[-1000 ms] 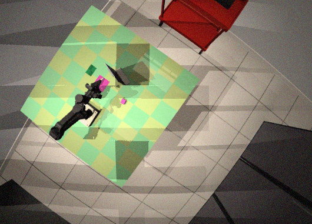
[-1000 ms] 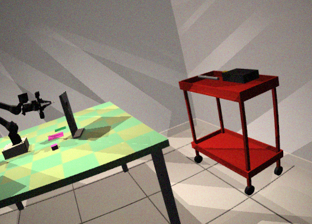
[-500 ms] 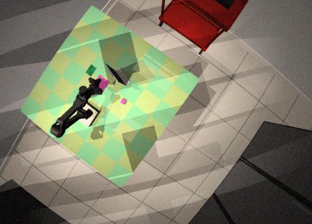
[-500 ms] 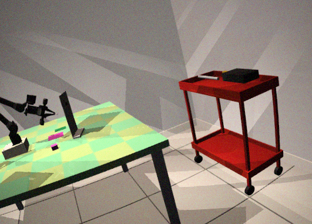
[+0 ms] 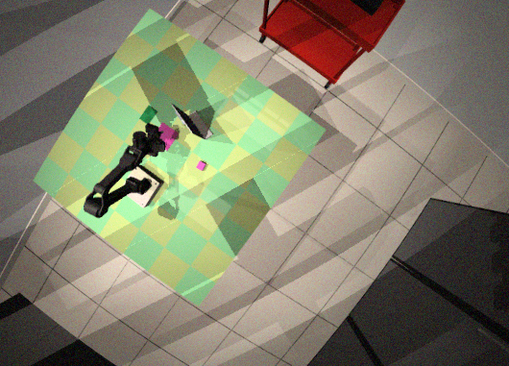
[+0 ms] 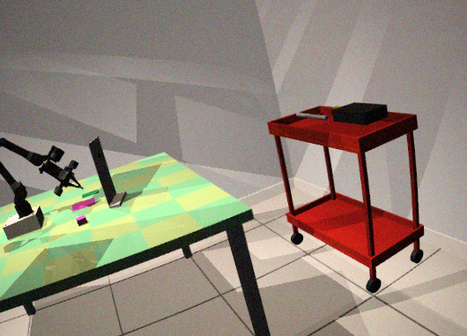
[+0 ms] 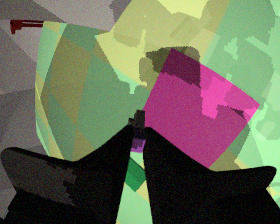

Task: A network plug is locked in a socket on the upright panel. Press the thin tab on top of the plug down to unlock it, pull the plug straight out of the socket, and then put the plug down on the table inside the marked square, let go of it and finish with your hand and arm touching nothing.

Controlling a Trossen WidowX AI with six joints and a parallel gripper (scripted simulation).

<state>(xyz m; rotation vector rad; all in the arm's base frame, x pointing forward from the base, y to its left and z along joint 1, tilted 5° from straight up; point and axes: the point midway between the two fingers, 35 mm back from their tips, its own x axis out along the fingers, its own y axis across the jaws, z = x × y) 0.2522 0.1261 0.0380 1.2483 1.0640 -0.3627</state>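
Right now the magenta square is 1 cm behind my gripper tip and 9 cm below it. From my gripper tip the other things lie so: upright panel: 16 cm ahead, 9 cm to the right, 5 cm above; then network plug: right at my gripper tip.
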